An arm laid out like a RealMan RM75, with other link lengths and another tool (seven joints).
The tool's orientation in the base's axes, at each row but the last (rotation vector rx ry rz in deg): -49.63 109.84 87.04; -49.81 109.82 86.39; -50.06 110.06 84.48; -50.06 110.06 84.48; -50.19 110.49 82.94; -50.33 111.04 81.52; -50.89 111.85 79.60; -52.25 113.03 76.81; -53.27 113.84 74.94
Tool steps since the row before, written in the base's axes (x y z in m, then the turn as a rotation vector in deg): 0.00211 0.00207 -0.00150 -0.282 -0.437 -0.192; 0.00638 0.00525 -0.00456 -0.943 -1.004 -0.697; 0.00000 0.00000 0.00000 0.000 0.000 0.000; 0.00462 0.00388 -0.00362 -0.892 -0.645 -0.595; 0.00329 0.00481 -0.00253 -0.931 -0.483 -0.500; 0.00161 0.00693 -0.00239 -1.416 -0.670 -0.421; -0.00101 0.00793 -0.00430 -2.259 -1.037 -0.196; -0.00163 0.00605 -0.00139 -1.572 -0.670 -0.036; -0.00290 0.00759 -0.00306 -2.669 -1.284 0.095
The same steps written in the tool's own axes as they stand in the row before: -0.00056 -0.00222 0.00239 0.393 0.025 -0.390; -0.00149 -0.00686 0.00630 1.284 0.125 -0.848; 0.00000 0.00000 0.00000 0.000 0.000 0.000; -0.00078 -0.00506 0.00483 1.117 0.213 -0.522; -0.00091 -0.00310 0.00547 1.042 0.332 -0.391; -0.00035 -0.00115 0.00741 1.314 0.717 -0.624; 0.00245 0.00023 0.00874 1.725 1.422 -1.104; 0.00075 0.00212 0.00601 1.112 1.058 -0.753; 0.00229 0.00281 0.00789 1.802 1.838 -1.469
